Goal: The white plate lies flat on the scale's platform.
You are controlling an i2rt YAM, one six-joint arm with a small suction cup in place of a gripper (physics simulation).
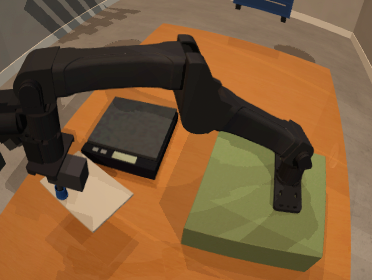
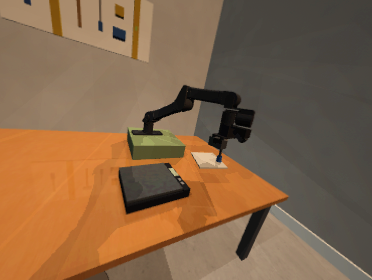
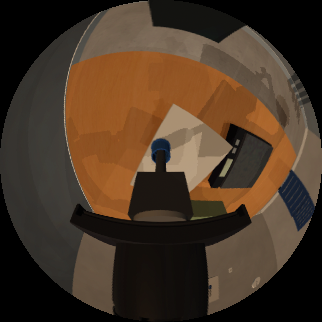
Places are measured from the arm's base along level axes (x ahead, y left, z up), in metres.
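Pixels of known places: hand, its tool point: point(image 1: 63, 197) point(image 2: 218, 163) point(image 3: 160, 143); arm's base, origin of its link: point(image 1: 287, 178) point(image 2: 147, 133).
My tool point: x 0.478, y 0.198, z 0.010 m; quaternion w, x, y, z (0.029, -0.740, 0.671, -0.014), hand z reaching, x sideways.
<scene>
For each thing: its middle in the pictures, then the offset to it from my tool point. Level surfaces: height alone.
- white plate, middle of its body: point(image 3: 178, 166) point(image 1: 84, 188) point(image 2: 207, 159) dx -0.039, dy -0.038, dz +0.002 m
- orange table, height of its surface: dz -0.101 m
- black scale, middle of its body: point(image 1: 131, 133) point(image 3: 245, 162) point(image 2: 153, 181) dx -0.058, dy -0.303, dz -0.079 m
The white plate point(image 1: 99, 195) point(image 2: 204, 158) point(image 3: 183, 129) is a thin square sheet. My blue suction cup point(image 1: 61, 193) point(image 2: 219, 159) point(image 3: 160, 147) sits on the plate near one edge and holds it. The plate hangs a little above the orange table point(image 1: 270, 90) point(image 2: 59, 180) point(image 3: 114, 90) and casts a shadow on it. The black scale point(image 1: 131, 126) point(image 2: 150, 183) point(image 3: 249, 162) stands beside the plate, its dark platform bare and its display side towards the plate. Plate and scale do not touch.
The arm's base stands on a green block point(image 1: 240, 193) point(image 2: 156, 146) point(image 3: 207, 208) beyond the scale. The table's edge runs close to the plate on the side away from the scale. A blue cabinet point(image 1: 264, 5) stands on the floor.
</scene>
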